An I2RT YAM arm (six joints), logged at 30 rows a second.
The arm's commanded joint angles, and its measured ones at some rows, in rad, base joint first. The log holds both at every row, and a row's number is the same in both.
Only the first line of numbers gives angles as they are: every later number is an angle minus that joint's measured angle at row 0.
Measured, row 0:
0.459, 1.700, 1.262, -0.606, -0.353, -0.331
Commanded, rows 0 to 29:
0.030, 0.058, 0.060, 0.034, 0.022, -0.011
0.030, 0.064, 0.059, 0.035, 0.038, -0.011
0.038, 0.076, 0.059, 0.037, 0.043, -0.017
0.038, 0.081, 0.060, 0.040, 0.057, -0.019
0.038, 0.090, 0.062, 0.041, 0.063, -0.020
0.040, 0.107, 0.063, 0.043, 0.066, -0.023
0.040, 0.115, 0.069, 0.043, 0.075, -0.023
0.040, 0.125, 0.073, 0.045, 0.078, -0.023
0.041, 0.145, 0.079, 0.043, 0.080, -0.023
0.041, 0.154, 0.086, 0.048, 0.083, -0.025
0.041, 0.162, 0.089, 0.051, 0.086, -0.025
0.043, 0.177, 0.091, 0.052, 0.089, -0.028
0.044, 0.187, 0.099, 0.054, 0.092, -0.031
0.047, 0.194, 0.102, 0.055, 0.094, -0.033
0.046, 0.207, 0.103, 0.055, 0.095, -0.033
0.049, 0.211, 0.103, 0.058, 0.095, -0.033
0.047, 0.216, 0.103, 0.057, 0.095, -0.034
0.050, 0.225, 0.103, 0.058, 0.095, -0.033
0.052, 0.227, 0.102, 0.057, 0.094, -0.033
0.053, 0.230, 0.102, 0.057, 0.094, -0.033
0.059, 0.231, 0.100, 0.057, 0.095, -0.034
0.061, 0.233, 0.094, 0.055, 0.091, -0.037
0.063, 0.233, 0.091, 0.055, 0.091, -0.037
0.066, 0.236, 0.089, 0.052, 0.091, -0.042
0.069, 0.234, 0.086, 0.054, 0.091, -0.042
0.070, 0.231, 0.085, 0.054, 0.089, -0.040
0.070, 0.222, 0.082, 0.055, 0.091, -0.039
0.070, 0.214, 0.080, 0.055, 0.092, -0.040
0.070, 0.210, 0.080, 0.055, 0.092, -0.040
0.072, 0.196, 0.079, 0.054, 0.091, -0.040
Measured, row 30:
0.052, 0.227, 0.062, 0.038, 0.096, -0.030
